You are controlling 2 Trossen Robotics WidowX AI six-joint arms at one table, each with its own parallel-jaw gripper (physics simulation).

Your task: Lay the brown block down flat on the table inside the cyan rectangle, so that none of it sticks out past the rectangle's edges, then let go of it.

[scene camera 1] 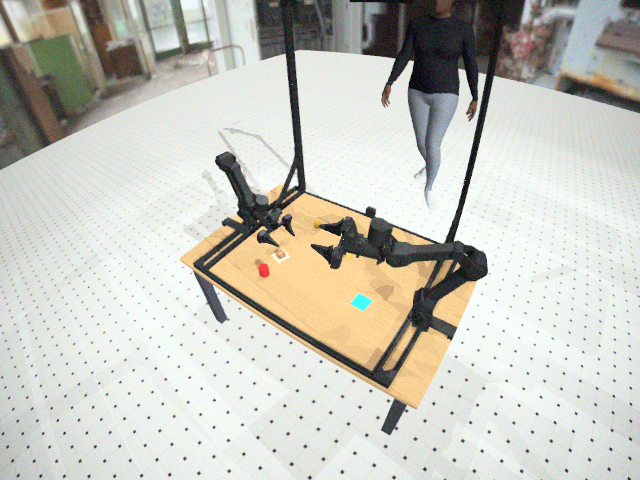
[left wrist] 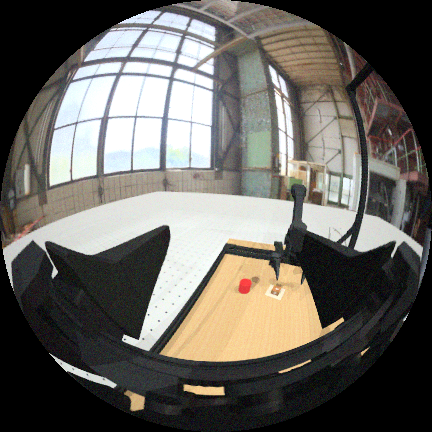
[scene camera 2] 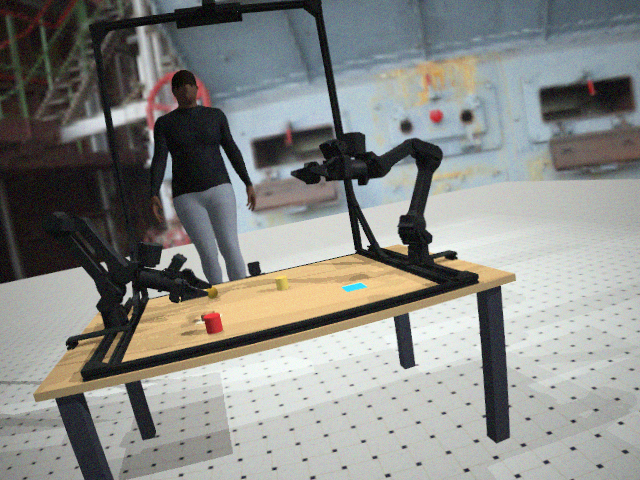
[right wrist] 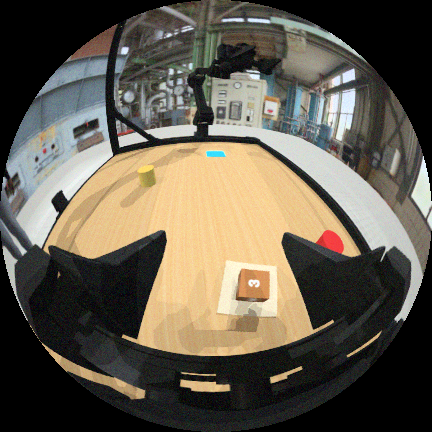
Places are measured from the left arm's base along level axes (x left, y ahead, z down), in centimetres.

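Pixels of known places: left gripper, fingertip midpoint: (scene camera 1: 315, 235) (left wrist: 233, 232) (scene camera 2: 300, 171) (right wrist: 268, 52); right gripper, fingertip midpoint: (scene camera 1: 287, 241) (left wrist: 289, 281) (scene camera 2: 210, 290) (right wrist: 226, 237); left arm's base, origin of the base link: (scene camera 1: 420, 320) (scene camera 2: 420, 262) (right wrist: 202, 135); right arm's base, origin of the base link: (scene camera 1: 249, 223) (scene camera 2: 116, 326).
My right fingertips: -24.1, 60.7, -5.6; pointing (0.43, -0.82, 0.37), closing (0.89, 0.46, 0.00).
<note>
For each thing: its top centre in the pictures, then the offset to it from my right fingertips, as dx, dy, dz. "pt": a spot on its surface instead.
- brown block, middle of its top: (right wrist: 254, 282) (left wrist: 276, 288) (scene camera 1: 280, 252) +2.3, +3.0, +5.6
- cream square, surface spot: (right wrist: 226, 292) pt -0.3, +2.1, +7.4
- cyan rectangle, surface spot: (scene camera 2: 354, 287) (right wrist: 217, 153) (scene camera 1: 360, 303) pt +19.5, -36.6, +7.4
- red cylinder, middle of its top: (right wrist: 333, 241) (scene camera 2: 211, 315) (left wrist: 245, 281) (scene camera 1: 263, 267) +14.3, +5.9, +3.3
- yellow cylinder, middle of its top: (right wrist: 145, 168) (scene camera 2: 280, 277) -4.6, -25.9, +3.7
- small orange-yellow ball, middle of its top: (scene camera 2: 210, 287) (scene camera 1: 317, 221) -20.7, -7.4, +3.6
The brown block (scene camera 1: 280, 253) (left wrist: 276, 289) (right wrist: 254, 284), marked with a white 3, sits on a cream square (scene camera 1: 287, 257) (left wrist: 270, 294) (right wrist: 226, 292). In scene camera 2 it is mostly hidden behind the red cylinder. The cyan rectangle (scene camera 1: 361, 302) (scene camera 2: 354, 287) (right wrist: 216, 154) lies flat on the table with nothing on it. My right gripper (scene camera 1: 280, 238) (right wrist: 226, 237) is open and empty, above and close to the block, which shows between its fingers in the right wrist view, nearer the right-hand finger. My left gripper (scene camera 1: 316, 236) (scene camera 2: 293, 174) is open and empty, high above the table.
A red cylinder (scene camera 1: 264, 270) (scene camera 2: 213, 322) (left wrist: 245, 286) (right wrist: 331, 242) stands near the block. A yellow cylinder (scene camera 2: 281, 283) (right wrist: 147, 176) stands farther back. A small orange-yellow ball (scene camera 1: 316, 224) (scene camera 2: 212, 292) is near the back. A black frame (scene camera 1: 289, 327) (scene camera 2: 258, 336) borders the table. A person stands behind.
</note>
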